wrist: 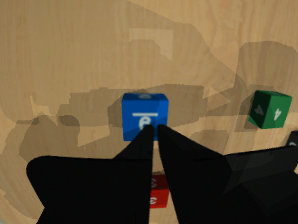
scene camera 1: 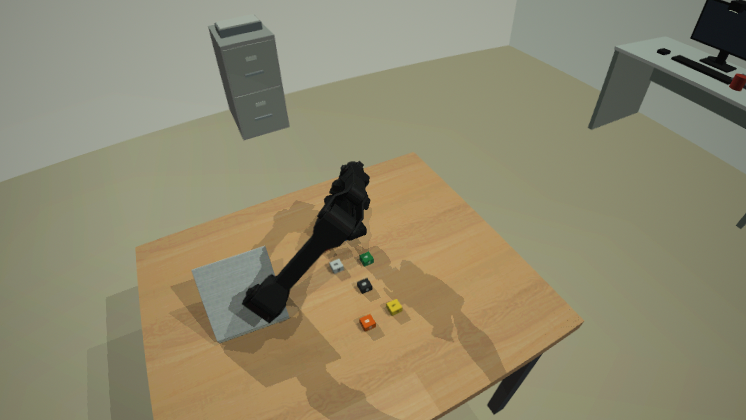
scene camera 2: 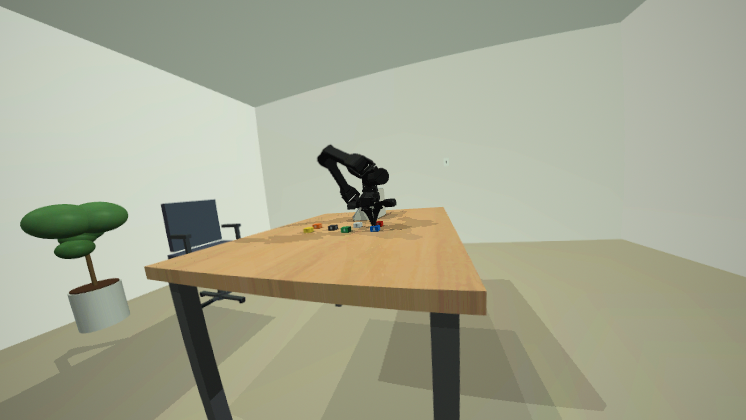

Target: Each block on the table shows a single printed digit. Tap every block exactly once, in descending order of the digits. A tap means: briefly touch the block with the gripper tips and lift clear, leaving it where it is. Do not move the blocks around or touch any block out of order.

In view: the gripper point(scene camera 2: 373, 225), a blue block point(wrist: 138, 109) and a green block point(wrist: 266, 112).
The gripper shows as well in the wrist view point(wrist: 154, 130).
